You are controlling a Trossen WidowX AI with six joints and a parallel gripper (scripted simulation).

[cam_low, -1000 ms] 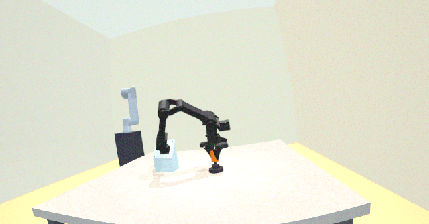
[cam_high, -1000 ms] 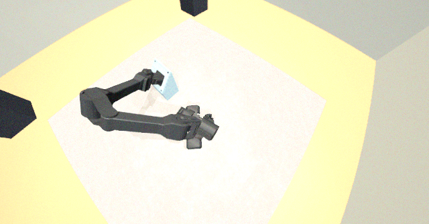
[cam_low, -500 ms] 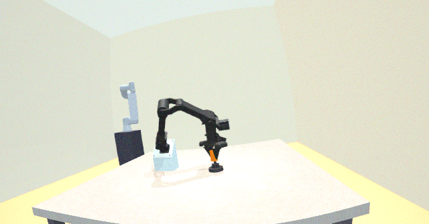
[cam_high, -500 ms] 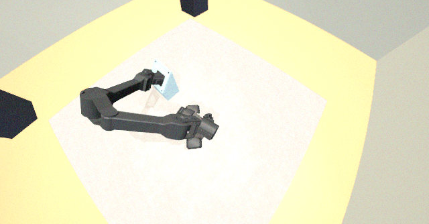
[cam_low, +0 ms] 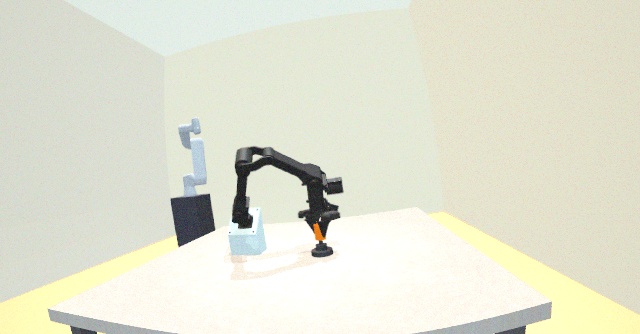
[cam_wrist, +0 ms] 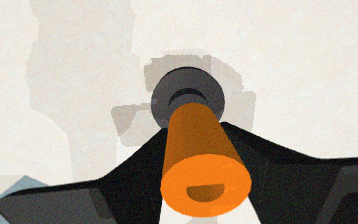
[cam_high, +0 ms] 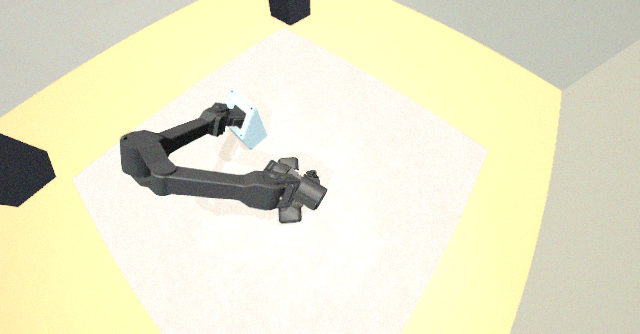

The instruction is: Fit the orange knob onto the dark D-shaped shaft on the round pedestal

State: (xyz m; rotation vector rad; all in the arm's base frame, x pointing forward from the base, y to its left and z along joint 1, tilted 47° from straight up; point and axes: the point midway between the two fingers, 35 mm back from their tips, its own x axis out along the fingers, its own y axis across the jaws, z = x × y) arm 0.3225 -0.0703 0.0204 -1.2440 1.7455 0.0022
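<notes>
My gripper tip is 2 cm below the orange knob. The rest, counted from my gripper tip: pedestal with shaft 4 cm below.
</notes>
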